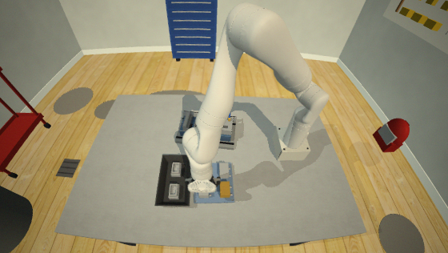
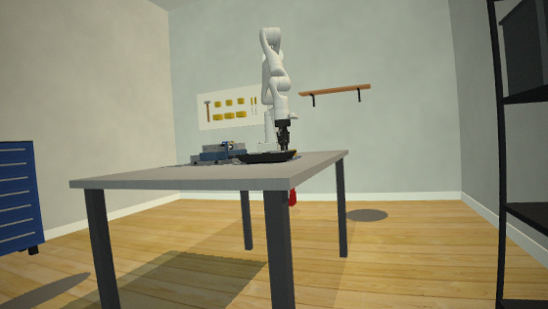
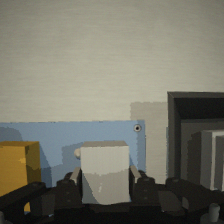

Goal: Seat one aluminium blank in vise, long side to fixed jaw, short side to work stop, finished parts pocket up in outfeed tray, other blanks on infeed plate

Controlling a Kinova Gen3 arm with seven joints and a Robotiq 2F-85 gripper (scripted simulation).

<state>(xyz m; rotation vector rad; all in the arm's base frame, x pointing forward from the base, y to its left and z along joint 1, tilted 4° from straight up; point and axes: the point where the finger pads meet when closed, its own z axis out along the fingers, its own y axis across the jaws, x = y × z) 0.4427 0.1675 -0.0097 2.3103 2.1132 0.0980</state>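
Right now the brass blank is 9 cm behind my hand, 2 cm below it and 1 cm to the left of it. From my hand the other things lie so: hose block (30 cm to the right, 13 cm behind, 3 cm above); vise (33 cm to the right, 4 cm behind, 1 cm below).
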